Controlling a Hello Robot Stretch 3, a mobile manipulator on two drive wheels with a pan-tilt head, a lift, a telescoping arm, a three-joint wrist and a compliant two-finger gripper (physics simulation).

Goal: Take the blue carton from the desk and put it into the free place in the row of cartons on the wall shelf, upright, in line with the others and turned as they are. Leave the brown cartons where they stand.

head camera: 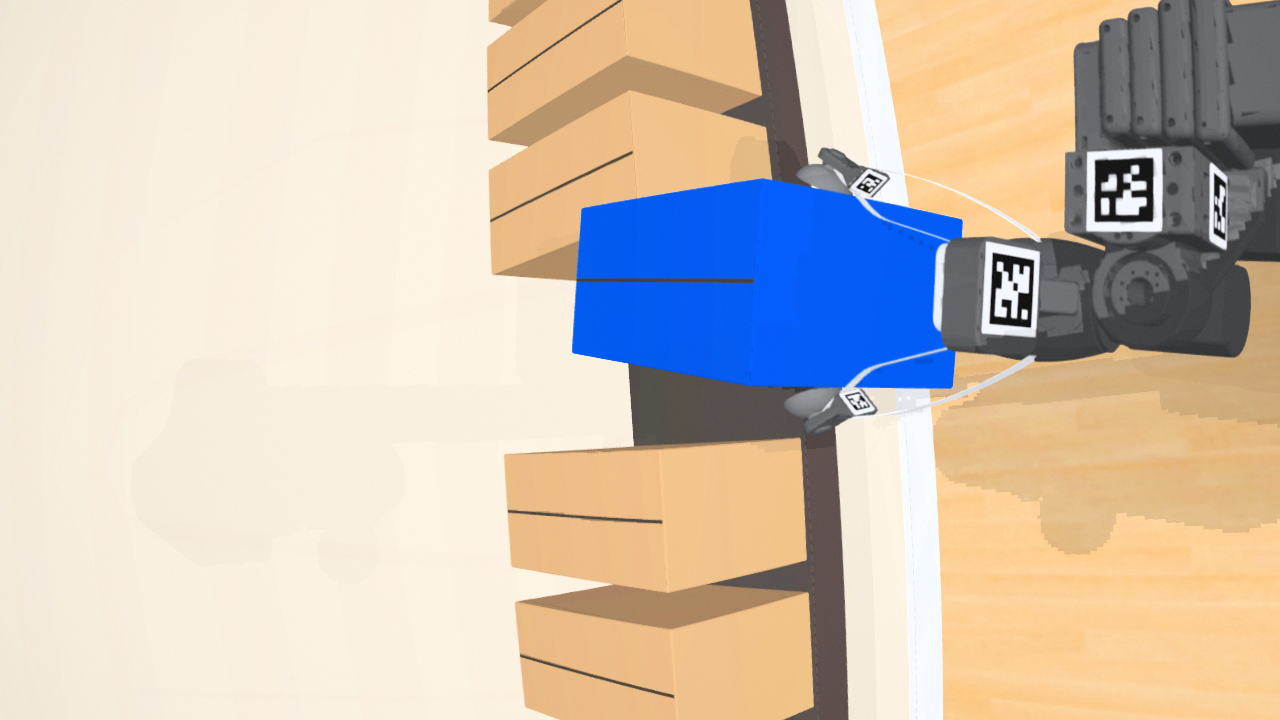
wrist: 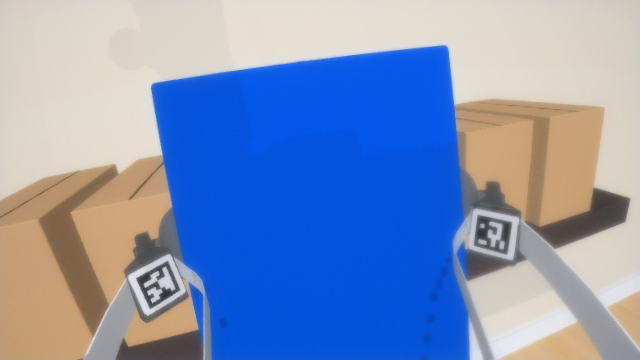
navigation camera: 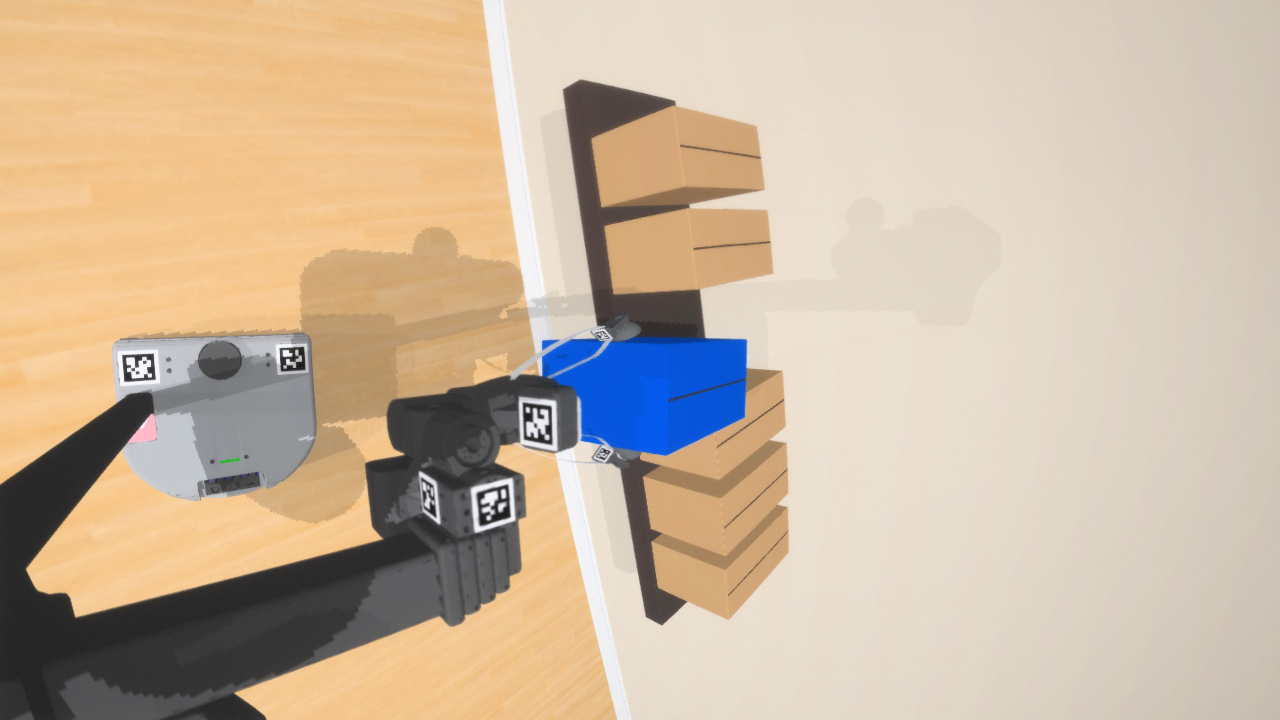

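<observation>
The blue carton (head camera: pixel 760 286) (navigation camera: pixel 662 394) (wrist: pixel 320 150) is upright between the two fingers of my gripper (head camera: pixel 814 291) (navigation camera: pixel 626 394) (wrist: pixel 318 211), which is shut on its sides. The wall shelf (head camera: pixel 827 537) (navigation camera: pixel 586 179) (wrist: pixel 610 210) carries the row of brown cartons (head camera: pixel 733 501) (navigation camera: pixel 648 250) (wrist: pixel 500 165). In the head and navigation views, the carton overlaps part of the free place (head camera: pixel 702 402) (navigation camera: pixel 657 313) and the brown carton on one side of it. Its line runs roughly like theirs. Its underside is hidden, so its height over the shelf cannot be told.
Brown cartons stand on both sides of the free place, two on one side and three on the other. The wall (head camera: pixel 268 268) (navigation camera: pixel 984 447) rises behind the shelf. My base (navigation camera: pixel 219 438) stands on the wooden floor (navigation camera: pixel 223 134), and my arm (navigation camera: pixel 268 591) reaches towards the shelf.
</observation>
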